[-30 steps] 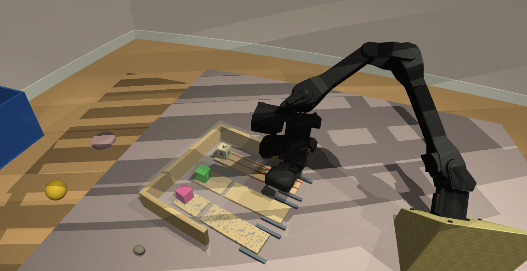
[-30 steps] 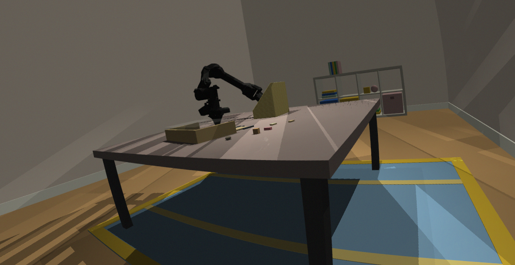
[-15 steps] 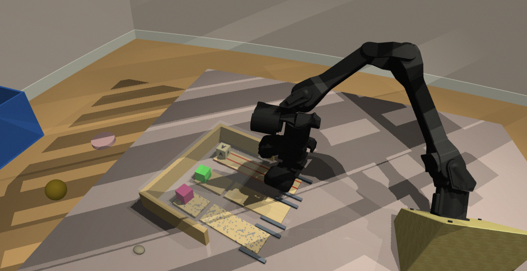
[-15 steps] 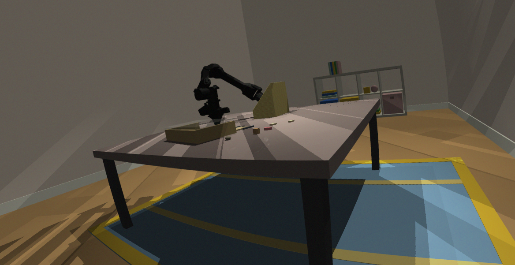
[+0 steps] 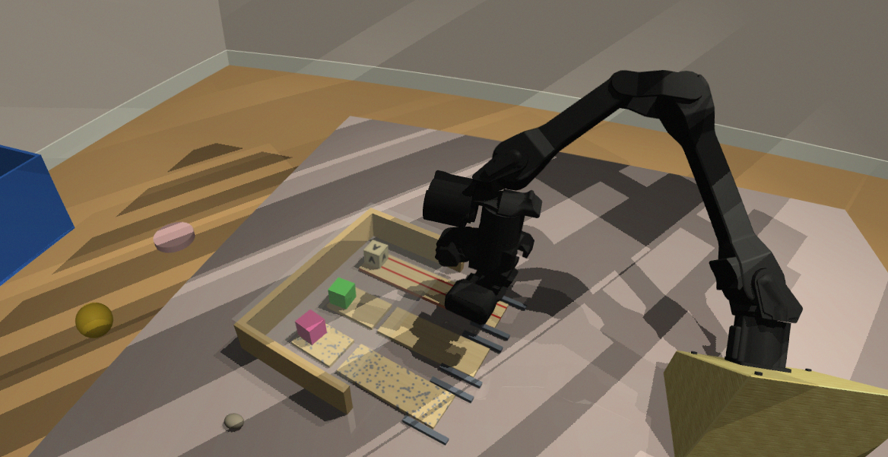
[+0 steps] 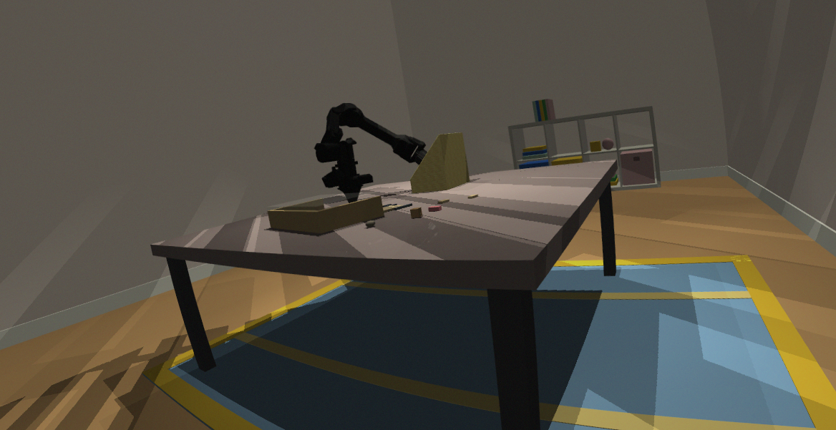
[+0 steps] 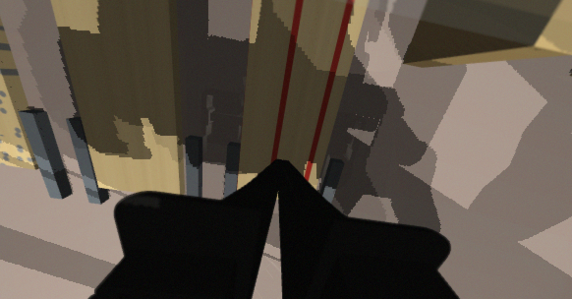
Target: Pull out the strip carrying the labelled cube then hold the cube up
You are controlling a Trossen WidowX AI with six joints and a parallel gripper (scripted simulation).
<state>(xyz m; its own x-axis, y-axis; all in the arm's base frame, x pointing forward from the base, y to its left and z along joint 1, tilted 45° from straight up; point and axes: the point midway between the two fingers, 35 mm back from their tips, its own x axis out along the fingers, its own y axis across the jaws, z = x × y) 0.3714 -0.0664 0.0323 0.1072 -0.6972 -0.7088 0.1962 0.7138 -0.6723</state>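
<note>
Now: the strip 100 mm ahead of my gripper tip and 20 mm to the right of it. Also, from my gripper tip: labelled cube: 200 mm ahead, 40 mm to the right, 20 mm above; then pebble: 300 mm to the left, 250 mm ahead.
</note>
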